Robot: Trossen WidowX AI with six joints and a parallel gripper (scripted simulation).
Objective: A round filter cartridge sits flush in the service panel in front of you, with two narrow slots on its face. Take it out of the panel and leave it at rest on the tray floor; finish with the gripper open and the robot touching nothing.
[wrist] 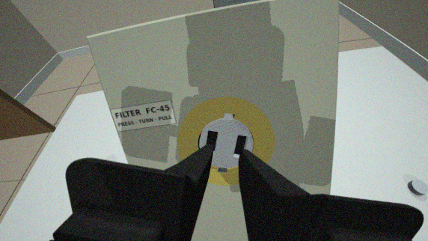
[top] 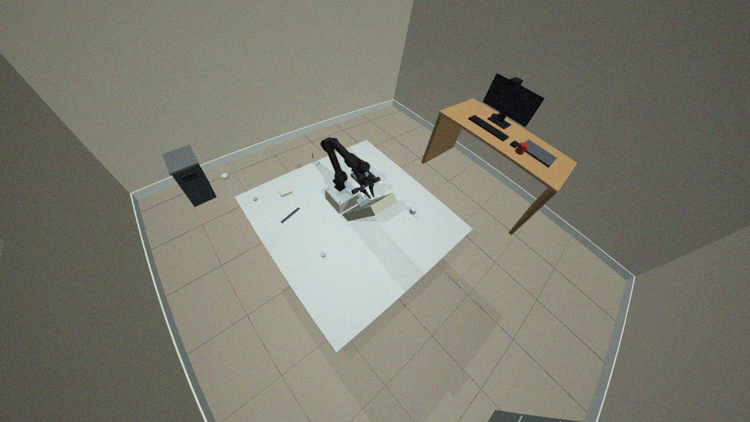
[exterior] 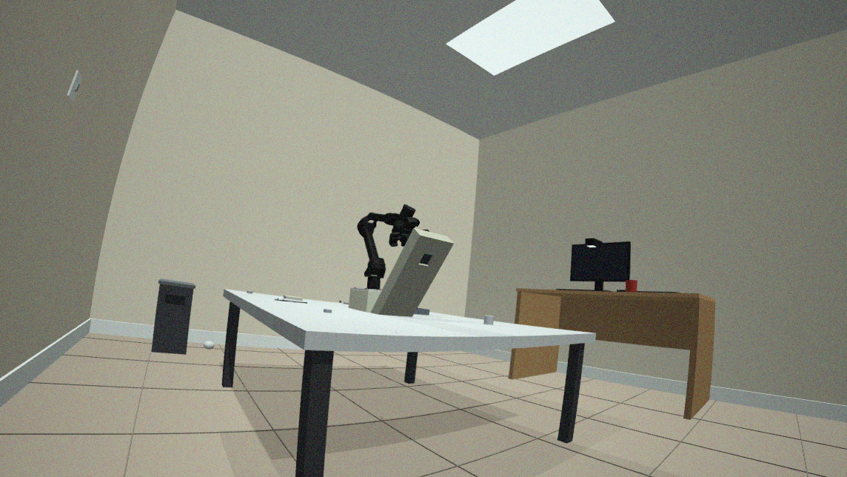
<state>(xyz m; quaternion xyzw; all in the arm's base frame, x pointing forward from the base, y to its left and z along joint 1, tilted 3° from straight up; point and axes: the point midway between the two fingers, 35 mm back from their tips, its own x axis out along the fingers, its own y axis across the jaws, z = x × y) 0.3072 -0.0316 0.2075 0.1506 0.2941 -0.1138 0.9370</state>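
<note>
The grey round filter cartridge lies 30 mm below my gripper tip and 30 mm ahead of it. Also, from my gripper tip: small beige block 640 mm behind, 300 mm below, 240 mm to the right; grey square tray 350 mm behind, 330 mm to the left, 290 mm below.
</note>
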